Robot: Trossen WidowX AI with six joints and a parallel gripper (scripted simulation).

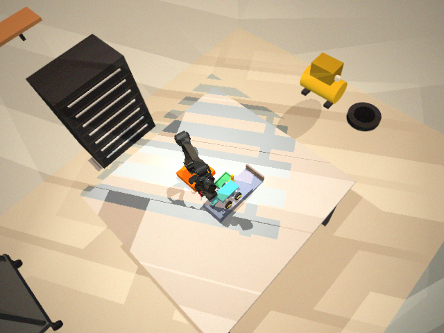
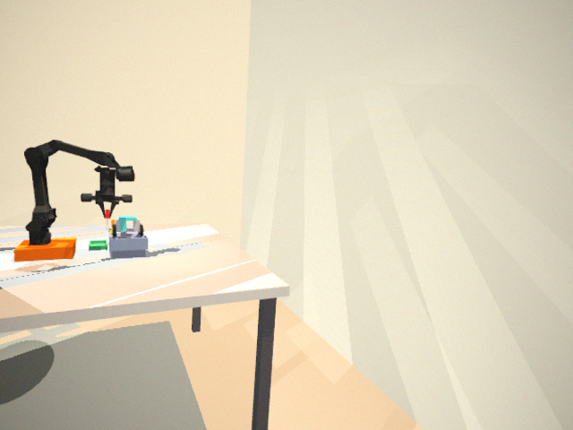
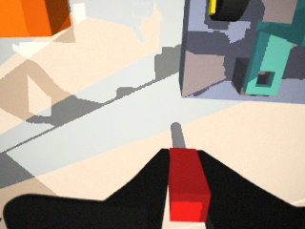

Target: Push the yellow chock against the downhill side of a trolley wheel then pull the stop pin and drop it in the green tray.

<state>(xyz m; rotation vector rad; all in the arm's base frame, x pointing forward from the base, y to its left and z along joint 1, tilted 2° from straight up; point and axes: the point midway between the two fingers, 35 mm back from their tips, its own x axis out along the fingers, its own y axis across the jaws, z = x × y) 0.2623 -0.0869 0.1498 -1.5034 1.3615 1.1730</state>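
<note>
Right now my gripper tip is 6 cm past the green tray, 20 cm to the right of it and 18 cm above it. From my gripper tip the other things lie so: cyan trolley (6 cm ahead, 13 cm to the left, 6 cm below); then ramp (6 cm ahead, 14 cm to the left, 13 cm below); then stop pin (right at my gripper tip).
</note>
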